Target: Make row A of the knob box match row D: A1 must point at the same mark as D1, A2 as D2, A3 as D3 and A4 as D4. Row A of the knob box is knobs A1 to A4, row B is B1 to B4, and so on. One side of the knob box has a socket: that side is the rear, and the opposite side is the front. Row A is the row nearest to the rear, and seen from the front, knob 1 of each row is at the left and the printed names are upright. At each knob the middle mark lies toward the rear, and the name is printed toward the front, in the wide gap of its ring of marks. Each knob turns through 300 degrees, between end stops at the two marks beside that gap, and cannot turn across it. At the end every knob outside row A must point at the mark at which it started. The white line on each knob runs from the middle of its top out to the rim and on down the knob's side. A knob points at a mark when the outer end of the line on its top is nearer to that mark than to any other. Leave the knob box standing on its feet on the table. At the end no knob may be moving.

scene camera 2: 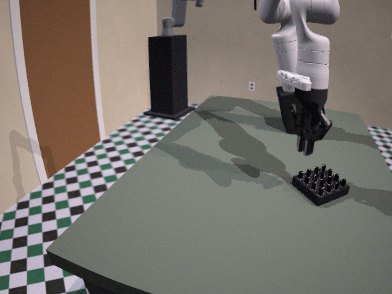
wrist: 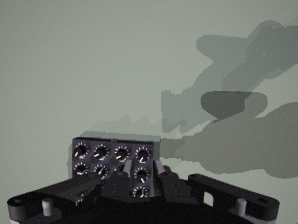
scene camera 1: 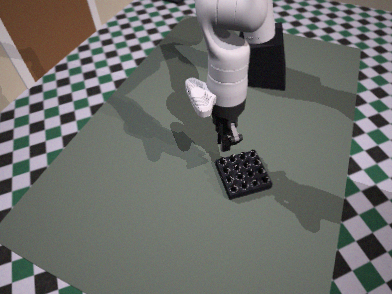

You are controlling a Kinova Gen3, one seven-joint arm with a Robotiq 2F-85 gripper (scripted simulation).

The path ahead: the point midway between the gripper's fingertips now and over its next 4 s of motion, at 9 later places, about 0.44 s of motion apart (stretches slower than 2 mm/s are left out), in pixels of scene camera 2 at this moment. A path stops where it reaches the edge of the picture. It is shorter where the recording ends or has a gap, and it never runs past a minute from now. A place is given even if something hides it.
My gripper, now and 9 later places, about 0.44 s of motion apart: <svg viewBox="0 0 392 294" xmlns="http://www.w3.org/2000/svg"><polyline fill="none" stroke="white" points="304,153 304,154 304,160 303,166 301,169 301,169 301,171 301,174 300,175 300,174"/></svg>
